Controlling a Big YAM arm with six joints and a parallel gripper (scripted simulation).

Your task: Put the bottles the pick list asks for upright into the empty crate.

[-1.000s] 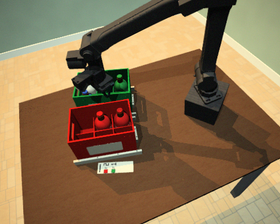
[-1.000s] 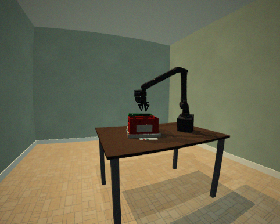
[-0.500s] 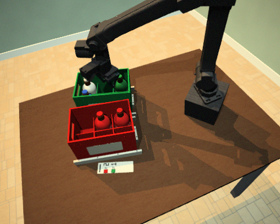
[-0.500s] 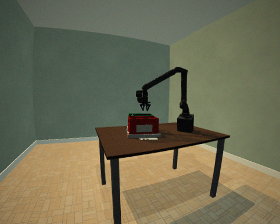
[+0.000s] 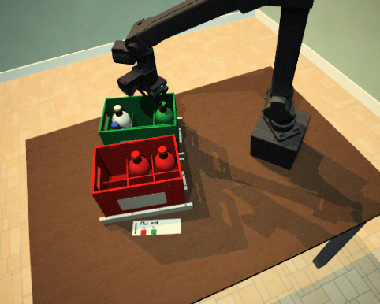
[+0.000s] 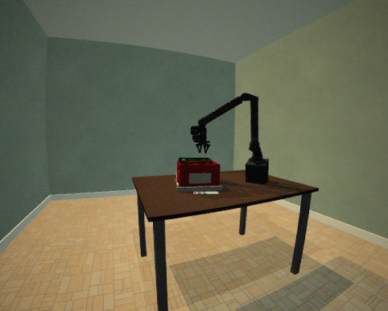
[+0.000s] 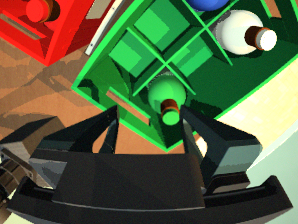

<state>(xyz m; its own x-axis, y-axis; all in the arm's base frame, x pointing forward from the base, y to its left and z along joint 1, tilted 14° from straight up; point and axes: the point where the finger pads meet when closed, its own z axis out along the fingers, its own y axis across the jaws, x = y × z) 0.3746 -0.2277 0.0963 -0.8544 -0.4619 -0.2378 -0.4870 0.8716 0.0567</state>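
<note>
The green bottle lies 140 mm below my hand, 60 mm to the right of it and 40 mm behind it. From my hand the other things lie so: blue-capped bottle: 150 mm ahead, 140 mm below, 10 mm to the right; white bottle: 140 mm below, 130 mm ahead, 100 mm to the right; green crate: 150 mm below, 60 mm ahead, 30 mm to the right.
</note>
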